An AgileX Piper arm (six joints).
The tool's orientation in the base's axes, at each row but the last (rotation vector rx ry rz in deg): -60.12 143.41 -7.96; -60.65 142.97 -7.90; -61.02 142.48 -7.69; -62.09 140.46 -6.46; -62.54 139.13 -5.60; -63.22 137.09 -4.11; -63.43 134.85 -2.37; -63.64 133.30 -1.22; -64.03 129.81 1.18; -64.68 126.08 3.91; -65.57 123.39 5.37; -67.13 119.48 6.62; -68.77 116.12 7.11
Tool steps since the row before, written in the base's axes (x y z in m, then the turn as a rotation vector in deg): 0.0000 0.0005 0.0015 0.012 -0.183 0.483; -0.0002 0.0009 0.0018 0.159 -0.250 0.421; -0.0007 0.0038 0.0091 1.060 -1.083 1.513; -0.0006 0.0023 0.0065 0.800 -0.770 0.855; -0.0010 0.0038 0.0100 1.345 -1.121 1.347; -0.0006 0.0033 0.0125 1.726 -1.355 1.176; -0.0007 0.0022 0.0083 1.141 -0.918 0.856; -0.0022 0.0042 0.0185 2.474 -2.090 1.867; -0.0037 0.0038 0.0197 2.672 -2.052 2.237; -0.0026 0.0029 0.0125 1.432 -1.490 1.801; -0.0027 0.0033 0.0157 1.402 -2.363 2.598; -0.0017 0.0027 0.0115 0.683 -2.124 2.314; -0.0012 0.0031 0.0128 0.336 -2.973 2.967
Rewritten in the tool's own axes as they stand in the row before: -0.0009 0.0000 -0.0013 -0.044 -0.258 -0.445; -0.0011 0.0003 -0.0016 -0.067 -0.387 -0.333; -0.0054 0.0008 -0.0082 -0.408 -1.847 -1.003; -0.0037 0.0004 -0.0058 -0.235 -1.290 -0.496; -0.0061 0.0008 -0.0088 -0.485 -2.027 -0.732; -0.0073 -0.0005 -0.0107 -0.452 -2.408 -0.443; -0.0050 -0.0001 -0.0070 -0.318 -1.626 -0.365; -0.0107 -0.0002 -0.0158 -0.623 -3.593 -0.822; -0.0113 0.0004 -0.0170 -0.936 -3.802 -1.012; -0.0081 0.0008 -0.0102 -0.570 -2.426 -1.142; -0.0107 0.0002 -0.0122 -0.422 -3.129 -2.081; -0.0086 -0.0001 -0.0082 -0.182 -2.361 -2.173; -0.0102 -0.0010 -0.0083 0.088 -2.743 -3.198
